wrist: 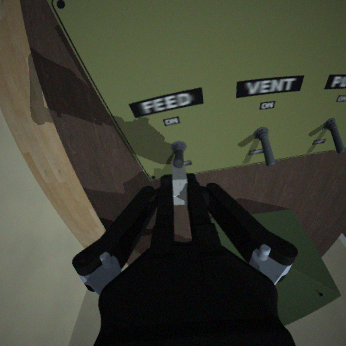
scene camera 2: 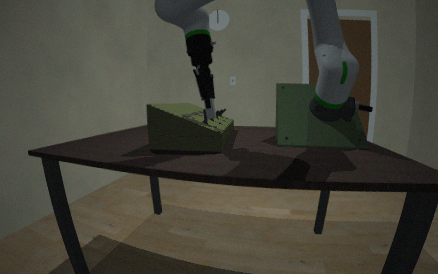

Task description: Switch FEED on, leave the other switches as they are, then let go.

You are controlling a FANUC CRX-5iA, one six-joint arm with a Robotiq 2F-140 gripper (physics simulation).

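Seen in the pictures: gripper, fingertip midpoint: [wrist: 177,168] [scene camera 2: 211,118]; arm's base, origin of the base link: [scene camera 2: 326,108].
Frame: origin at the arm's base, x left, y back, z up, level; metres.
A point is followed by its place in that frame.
The olive console [scene camera 2: 185,132] {z -0.078, x 0.336, y -0.474 m} [wrist: 200,50] {z -0.011, x 0.239, y -0.559 m} carries toggle switches on its sloped face. The FEED lever [wrist: 178,152] {z -0.027, x 0.256, y -0.444 m} stands below the FEED label [wrist: 167,101] {z -0.027, x 0.270, y -0.507 m} and its ON mark in the wrist view; it looks shorter than the others, pointing more toward the camera. The VENT lever [wrist: 267,148] {z -0.028, x 0.138, y -0.456 m} and a third lever [wrist: 335,136] {z -0.031, x 0.024, y -0.484 m}, its label cut off, lean away from their ON marks. My gripper [scene camera 2: 210,116] {z -0.038, x 0.256, y -0.414 m} [wrist: 177,168] {z -0.038, x 0.256, y -0.414 m} is shut and empty, its fingertips right at the FEED lever's lower side. Whether they touch it is hard to tell.
A green panel box [scene camera 2: 295,112] {z -0.021, x 0.041, y -0.133 m} [wrist: 305,280] {z 0.058, x -0.029, y -0.204 m} stands on the dark table [scene camera 2: 240,167] {z -0.141, x 0.435, y -0.258 m}, to the right of the console in the scene view. A grey arm part [scene camera 2: 332,75] {z 0.112, x 0.189, y -0.011 m} with a dark end hangs in front of that box.
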